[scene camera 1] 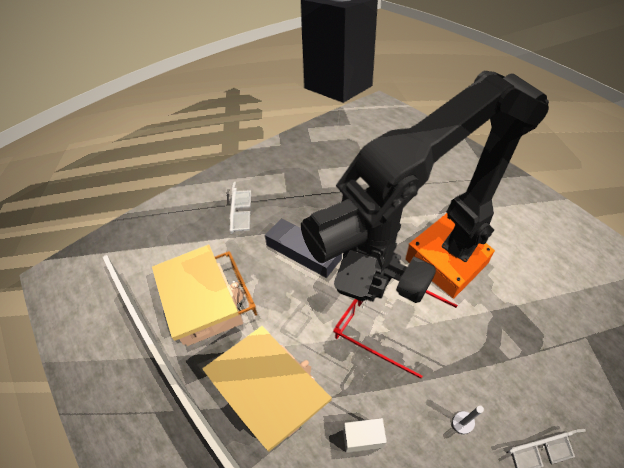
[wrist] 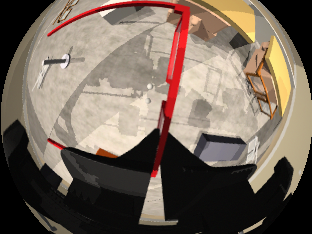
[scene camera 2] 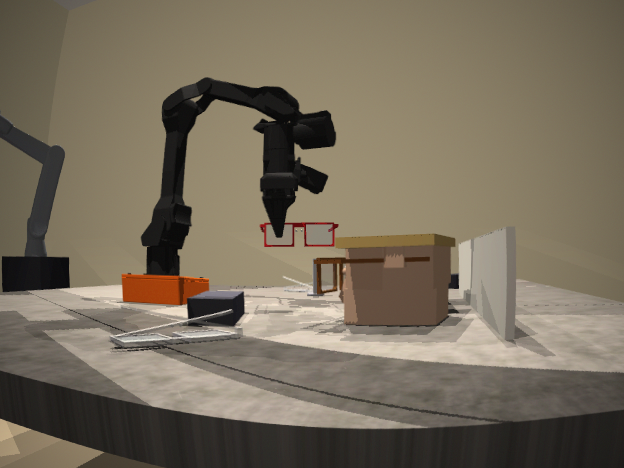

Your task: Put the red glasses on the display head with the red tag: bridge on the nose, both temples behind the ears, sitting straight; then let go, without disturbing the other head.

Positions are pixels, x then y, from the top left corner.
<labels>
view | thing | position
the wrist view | my gripper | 159,133
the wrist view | dark block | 210,148
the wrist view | display head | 275,75
</labels>
